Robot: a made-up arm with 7 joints. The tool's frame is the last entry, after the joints.
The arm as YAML. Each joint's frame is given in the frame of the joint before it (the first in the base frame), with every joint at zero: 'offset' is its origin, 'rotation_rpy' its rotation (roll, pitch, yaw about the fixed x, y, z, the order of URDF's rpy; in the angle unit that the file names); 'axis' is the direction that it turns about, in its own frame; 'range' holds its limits. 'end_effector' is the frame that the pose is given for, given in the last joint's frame.
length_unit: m
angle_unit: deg
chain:
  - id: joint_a
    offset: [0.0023, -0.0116, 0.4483]
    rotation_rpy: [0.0, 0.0, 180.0]
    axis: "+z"
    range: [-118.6, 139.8]
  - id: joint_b
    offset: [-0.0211, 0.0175, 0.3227]
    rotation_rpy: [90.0, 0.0, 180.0]
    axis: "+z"
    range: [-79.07, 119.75]
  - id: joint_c
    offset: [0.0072, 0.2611, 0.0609]
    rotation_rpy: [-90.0, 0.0, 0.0]
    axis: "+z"
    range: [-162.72, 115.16]
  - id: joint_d
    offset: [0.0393, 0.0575, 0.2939]
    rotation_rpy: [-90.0, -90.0, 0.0]
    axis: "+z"
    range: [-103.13, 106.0]
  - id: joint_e
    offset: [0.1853, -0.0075, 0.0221]
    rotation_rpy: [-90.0, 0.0, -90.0]
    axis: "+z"
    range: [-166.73, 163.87]
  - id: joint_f
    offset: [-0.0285, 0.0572, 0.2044]
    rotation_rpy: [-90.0, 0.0, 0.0]
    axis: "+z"
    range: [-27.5, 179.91]
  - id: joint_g
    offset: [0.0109, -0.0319, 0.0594]
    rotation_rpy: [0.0, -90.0, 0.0]
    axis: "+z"
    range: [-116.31, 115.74]
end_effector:
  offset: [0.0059, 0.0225, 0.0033]
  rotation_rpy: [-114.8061, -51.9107, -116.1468]
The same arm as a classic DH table. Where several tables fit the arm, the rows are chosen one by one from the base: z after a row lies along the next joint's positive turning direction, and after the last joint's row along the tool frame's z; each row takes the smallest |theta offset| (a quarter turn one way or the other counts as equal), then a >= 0, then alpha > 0; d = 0 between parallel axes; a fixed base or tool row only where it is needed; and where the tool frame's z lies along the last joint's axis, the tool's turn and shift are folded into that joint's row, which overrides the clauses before.
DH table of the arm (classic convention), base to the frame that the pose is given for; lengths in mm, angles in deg. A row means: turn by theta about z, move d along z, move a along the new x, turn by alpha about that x. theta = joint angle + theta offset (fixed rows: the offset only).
base (fixed): theta offset -78.79, d 0, a 11.8, alpha 0
joint_a: theta offset 78.79, d 771, a 21.1, alpha 90
joint_b: theta offset 0, d 78.4, a 7.2, alpha -90
joint_c: theta offset 0, d 555, a 39.3, alpha -90
joint_d: theta offset 0, d 79.6, a -7.5, alpha 90
joint_e: theta offset 0, d 389.7, a 28.5, alpha 90
joint_f: theta offset 90, d 116.6, a 31.9, alpha 90
joint_g: theta offset -46.14, d -10.9, a -19.8, alpha -105
tool (fixed): theta offset -54.57, d -12.6, a 0, alpha 0
Joint limits (deg, base to tool): -118.6..139.8 -79.07..119.75 -162.72..115.16 -103.13..106 -166.73..163.87 -27.5..179.91 -116.31..115.74

